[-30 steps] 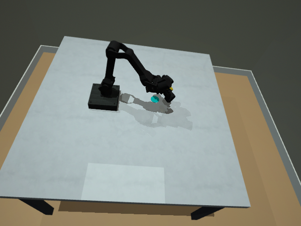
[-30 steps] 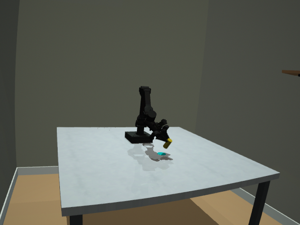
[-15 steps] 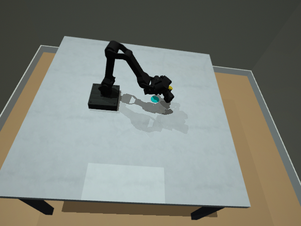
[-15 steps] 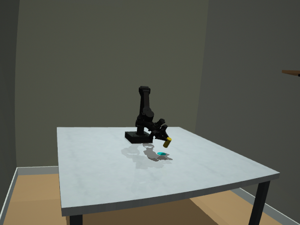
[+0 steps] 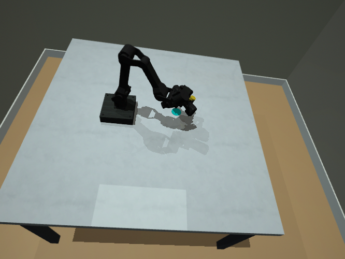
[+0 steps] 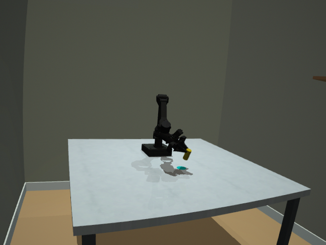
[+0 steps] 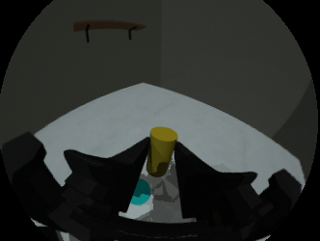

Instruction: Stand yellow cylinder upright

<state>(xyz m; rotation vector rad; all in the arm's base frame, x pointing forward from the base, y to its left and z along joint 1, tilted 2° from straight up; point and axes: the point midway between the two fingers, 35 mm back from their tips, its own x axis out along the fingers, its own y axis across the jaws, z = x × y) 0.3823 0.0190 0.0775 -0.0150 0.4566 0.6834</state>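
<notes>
Now: the cyan circle 70 mm behind my gripper tip and 130 mm below it. Round my gripper tip: yellow tall cylinder 20 mm below.
</notes>
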